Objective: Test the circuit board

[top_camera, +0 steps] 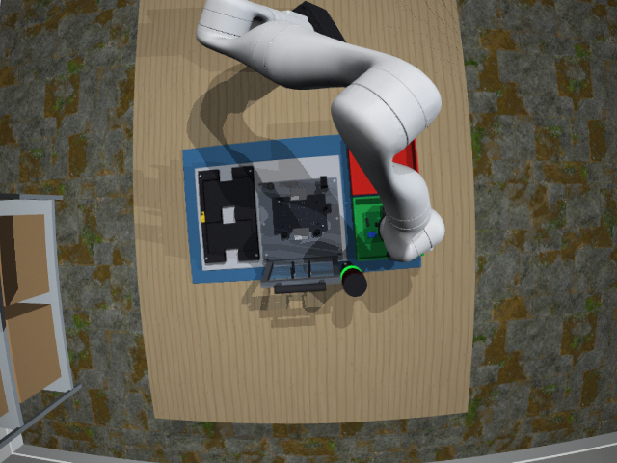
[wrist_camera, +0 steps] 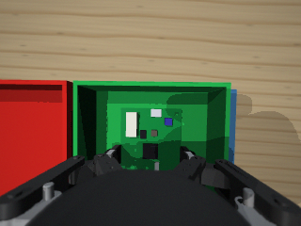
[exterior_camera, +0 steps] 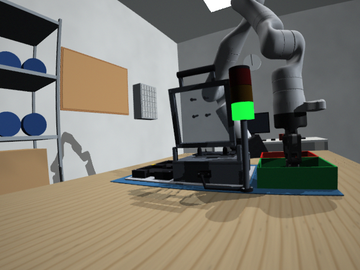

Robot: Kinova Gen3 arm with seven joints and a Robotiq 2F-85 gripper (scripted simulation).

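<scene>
My gripper is now right at the green bin. From my hand the other things lie so: black hook (10 cm behind, 14 cm to the right, 7 cm above); then green circuit board (1 cm below); then red bin (15 cm behind).
</scene>
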